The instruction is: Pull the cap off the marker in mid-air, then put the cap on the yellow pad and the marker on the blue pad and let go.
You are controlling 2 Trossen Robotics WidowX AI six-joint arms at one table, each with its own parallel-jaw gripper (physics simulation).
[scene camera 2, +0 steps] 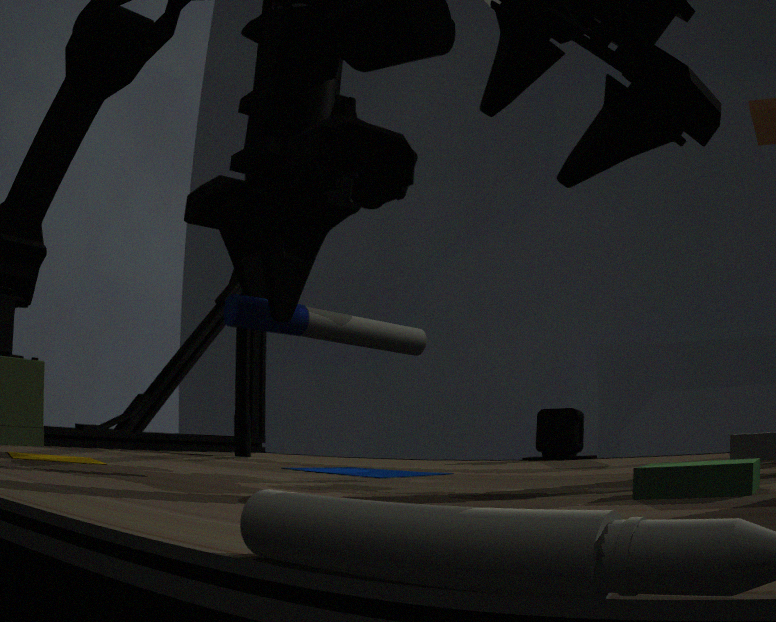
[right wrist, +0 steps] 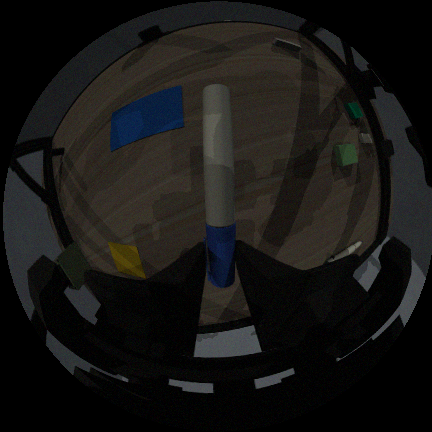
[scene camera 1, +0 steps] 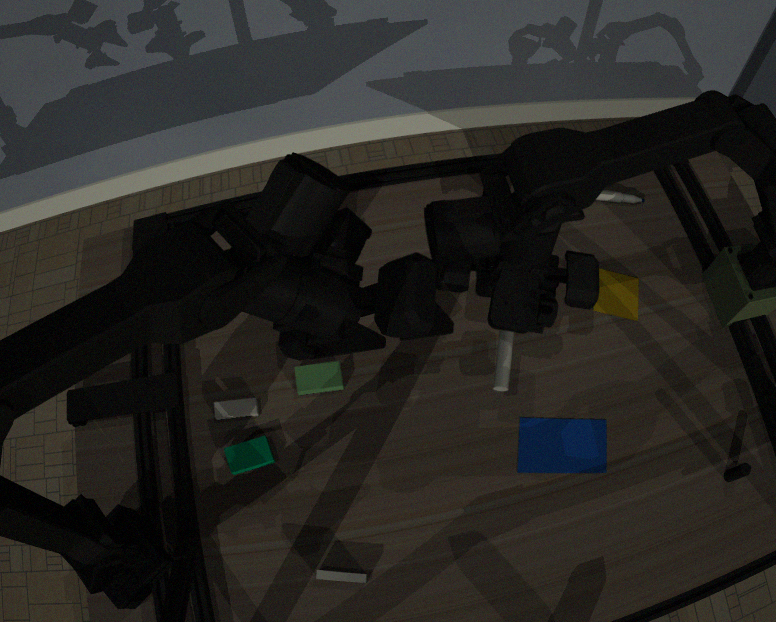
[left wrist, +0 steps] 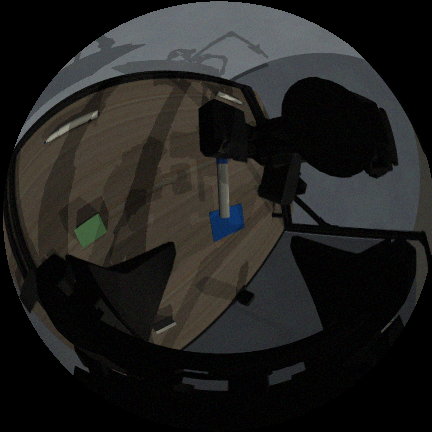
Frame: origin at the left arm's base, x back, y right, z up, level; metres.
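Seen in the pictures: left gripper, fingertip midpoint: [scene camera 2: 521, 146] [scene camera 1: 416, 336] [left wrist: 234, 245]; right gripper, fingertip midpoint: [scene camera 2: 271, 323] [right wrist: 219, 246]; left arm's base at its link origin: [scene camera 1: 117, 556]; right arm's base at its link origin: [right wrist: 63, 274] [scene camera 1: 758, 270].
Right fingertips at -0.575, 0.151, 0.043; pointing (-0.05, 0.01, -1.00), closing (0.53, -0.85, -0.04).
Note:
Offsets run from my right fingertips to a thing's top centre, as dx, dy, dz.
The white marker body @(+0.036, +0.021, +0.012) [scene camera 1: 503, 362] [scene camera 2: 365, 333] [left wrist: 224, 190] [right wrist: 218, 150] is in the air, roughly level, with its blue cap @(-0.004, -0.002, +0.014) [scene camera 2: 236, 312] [right wrist: 221, 265] on one end. My right gripper [right wrist: 219, 246] is shut on the cap; the body sticks out free. My left gripper [scene camera 1: 417, 336] [scene camera 2: 527, 149] [left wrist: 234, 245] is open and empty, apart from the marker; in scene camera 2 it is higher and to the right of it. The yellow pad @(-0.180, +0.105, -0.096) [scene camera 1: 618, 294] [scene camera 2: 57, 458] [right wrist: 126, 260] is partly hidden by my right gripper in scene camera 1. The blue pad @(+0.067, +0.169, -0.096) [scene camera 1: 544, 447] [scene camera 2: 369, 472] [left wrist: 217, 232] [right wrist: 147, 117] lies flat.
A light green block @(+0.204, -0.140, -0.082) [scene camera 1: 318, 377] [scene camera 2: 696, 479], a teal block @(+0.346, -0.134, -0.082) [scene camera 1: 249, 455], a pale block @(+0.312, -0.193, -0.085) [scene camera 1: 236, 408] and a thin pale piece @(+0.383, +0.061, -0.075) [scene camera 1: 341, 575] lie on the table. White pens @(+0.065, -0.306, -0.078) [left wrist: 72, 126] @(-0.331, +0.001, -0.078) [left wrist: 230, 97] lie near its far edge in the left wrist view. My two arms are close together.

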